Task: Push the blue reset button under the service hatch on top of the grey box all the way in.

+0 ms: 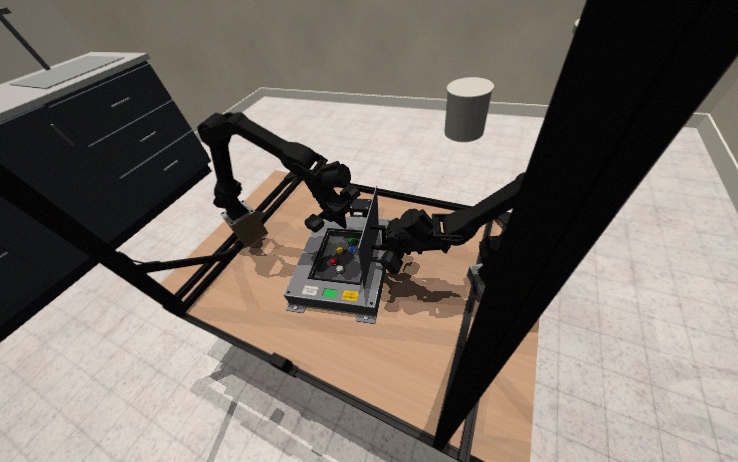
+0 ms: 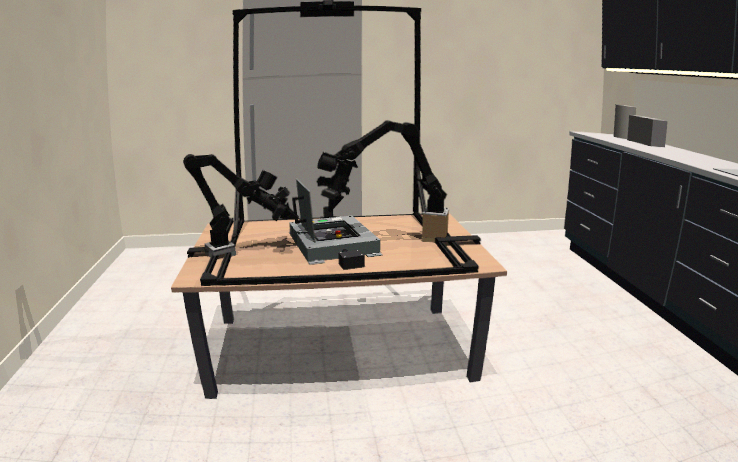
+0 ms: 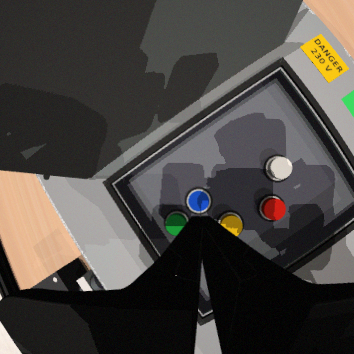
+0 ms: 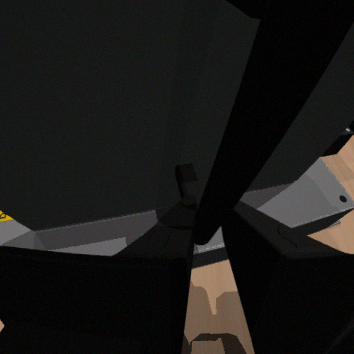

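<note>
The grey box [image 1: 298, 276] [image 2: 337, 250] [image 3: 80, 205] [image 4: 300, 200] has its service hatch [image 1: 370, 234] [image 2: 305, 207] [image 3: 75, 75] [image 4: 100, 100] standing upright. The blue button [image 1: 351, 249] [image 3: 197, 200] is in the uncovered recess, between the green and yellow buttons; it looks low in its ring, but its exact depth is unclear. My left gripper [image 1: 344, 224] [image 2: 328, 213] [image 3: 199, 223] is shut and empty, raised above the recess, apart from the buttons. My right gripper [image 4: 206, 203] is shut on the black hatch handle [image 4: 250, 120], on the hatch's outer side.
Green [image 1: 352, 240] [image 3: 176, 224], yellow [image 1: 339, 250] [image 3: 231, 225], red [image 1: 333, 261] [image 3: 273, 208] and white [image 1: 339, 269] [image 3: 279, 168] buttons share the recess. The box's indicator [image 1: 330, 293] [image 3: 350, 102] is green. A small black block [image 2: 351, 259] sits beside the box. Black frame rails edge the table [image 1: 348, 348].
</note>
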